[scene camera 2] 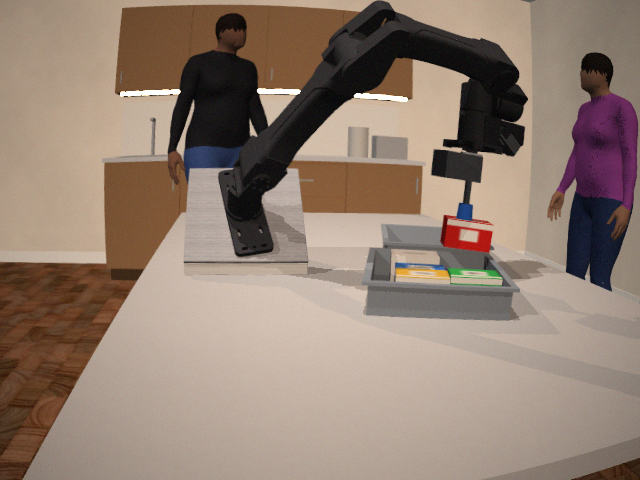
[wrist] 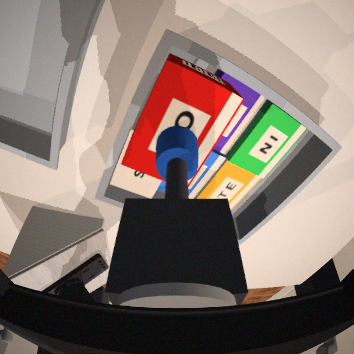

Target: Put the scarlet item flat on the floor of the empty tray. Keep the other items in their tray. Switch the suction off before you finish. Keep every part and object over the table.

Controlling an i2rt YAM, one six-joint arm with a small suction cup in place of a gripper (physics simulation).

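Pixels of known places: hand, tool point: (scene camera 2: 463, 224) (wrist: 176, 137); arm's base, link origin: (scene camera 2: 243, 210) (wrist: 66, 283).
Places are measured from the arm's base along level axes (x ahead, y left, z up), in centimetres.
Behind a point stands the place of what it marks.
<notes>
The scarlet box (scene camera 2: 449, 236) @(x 30.3, y -23.1, z -1.4 cm) (wrist: 180, 82) @(x 38.3, y -22.2, z 1.0 cm) hangs from my blue suction cup (scene camera 2: 464, 211) (wrist: 177, 150), which touches its top face. The box is raised above the back part of the filled tray (scene camera 2: 439, 303) @(x 20.4, y -37.3, z -8.1 cm) (wrist: 334, 146) @(x 30.5, y -41.7, z -5.4 cm). That tray holds a green box (scene camera 2: 475, 273) @(x 29.9, y -32.3, z -5.6 cm) (wrist: 282, 119) @(x 33.1, y -33.1, z -5.6 cm), a yellow box (scene camera 2: 421, 274) @(x 21.8, y -29.2, z -6.0 cm) (wrist: 236, 170) @(x 25.7, y -29.3, z -6.0 cm), a blue box (scene camera 2: 419, 266) @(x 24.9, y -22.9, z -6.4 cm), a whitish box (scene camera 2: 413, 255) @(x 25.2, y -19.9, z -5.2 cm) (wrist: 129, 175) @(x 25.3, y -16.6, z -5.2 cm) and a purple box (wrist: 240, 87) @(x 35.6, y -28.3, z -6.9 cm), partly hidden. The empty tray (scene camera 2: 413, 235) @(x 42.4, y 11.6, z -7.6 cm) (wrist: 30, 60) @(x 39.2, y -3.9, z -10.1 cm) stands behind the filled one in the scene view and at upper left in the wrist view.
The arm's base stands on a raised plinth (scene camera 2: 206, 222) @(x -7.3, y -1.0, z -1.9 cm) at the left of the table (scene camera 2: 258, 372) @(x -7.0, y -48.0, z -10.4 cm). Two people (scene camera 2: 219, 93) (scene camera 2: 602, 144) stand beyond the table. A kitchen counter (scene camera 2: 139, 206) stands at the back.
</notes>
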